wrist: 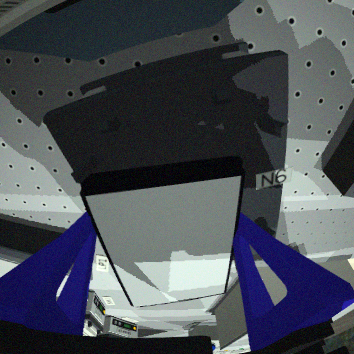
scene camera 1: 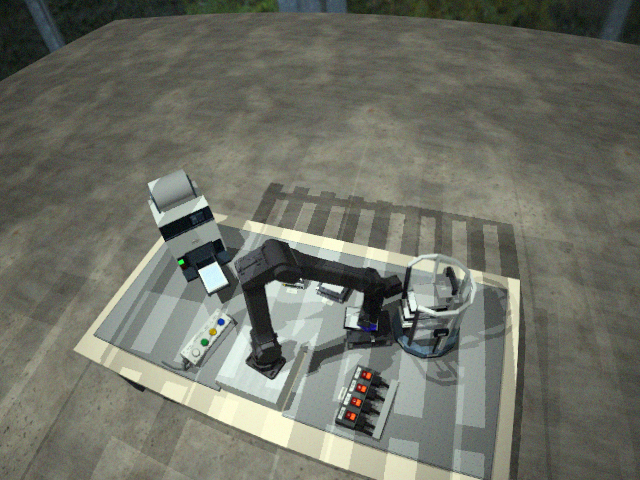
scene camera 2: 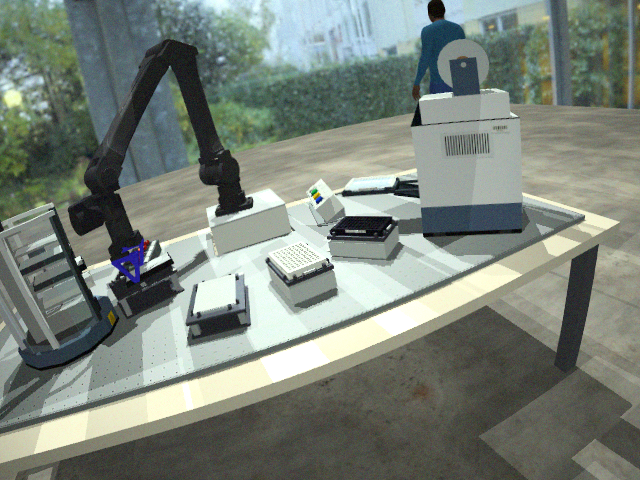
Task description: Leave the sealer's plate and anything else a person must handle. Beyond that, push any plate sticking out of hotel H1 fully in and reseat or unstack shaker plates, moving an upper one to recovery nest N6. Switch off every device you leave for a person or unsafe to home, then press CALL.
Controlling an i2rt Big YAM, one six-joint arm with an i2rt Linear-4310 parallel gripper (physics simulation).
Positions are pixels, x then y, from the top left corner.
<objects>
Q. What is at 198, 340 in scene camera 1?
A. A button box.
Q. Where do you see a plate hotel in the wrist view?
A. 84, 37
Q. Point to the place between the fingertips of my gripper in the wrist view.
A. At 167, 217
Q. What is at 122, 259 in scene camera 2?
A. My gripper.
</objects>
